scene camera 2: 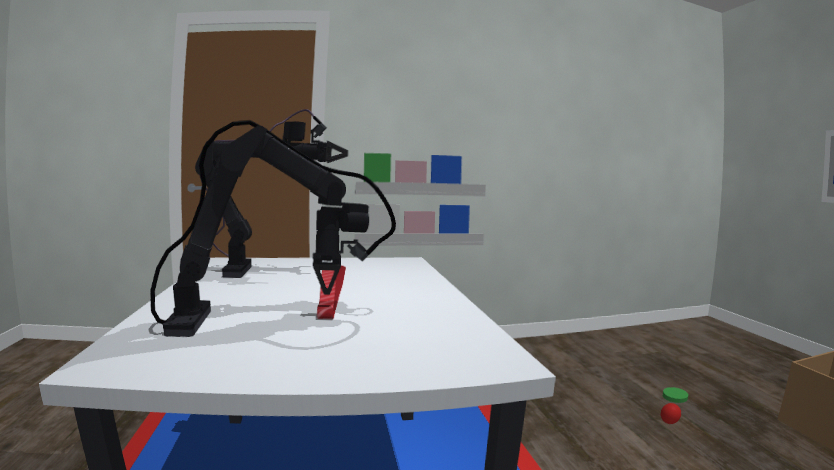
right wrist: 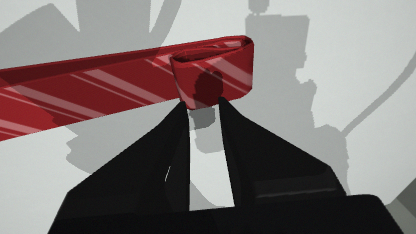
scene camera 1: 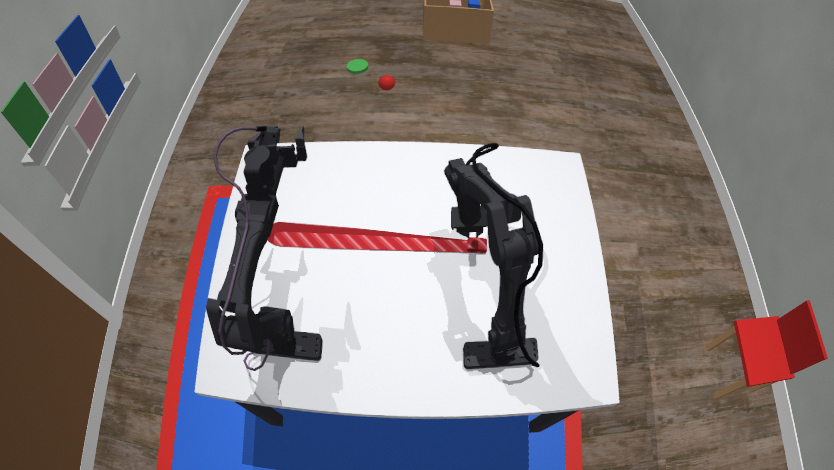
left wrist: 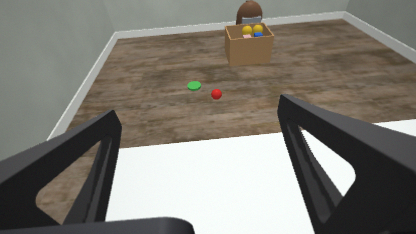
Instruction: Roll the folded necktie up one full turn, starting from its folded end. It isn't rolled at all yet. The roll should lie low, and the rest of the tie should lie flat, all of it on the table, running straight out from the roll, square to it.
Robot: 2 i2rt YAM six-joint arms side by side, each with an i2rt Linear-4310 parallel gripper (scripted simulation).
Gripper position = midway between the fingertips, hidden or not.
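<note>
There's a red striped necktie (scene camera 1: 286, 234) in the scene, and you get the necktie again at (scene camera 2: 326, 309) and (right wrist: 49, 95). The left gripper (scene camera 1: 284, 128) is visible from its own wrist too, at (left wrist: 197, 110). And the right gripper (scene camera 1: 472, 236) can be seen at (scene camera 2: 326, 294) and at (right wrist: 202, 108) as well.
</note>
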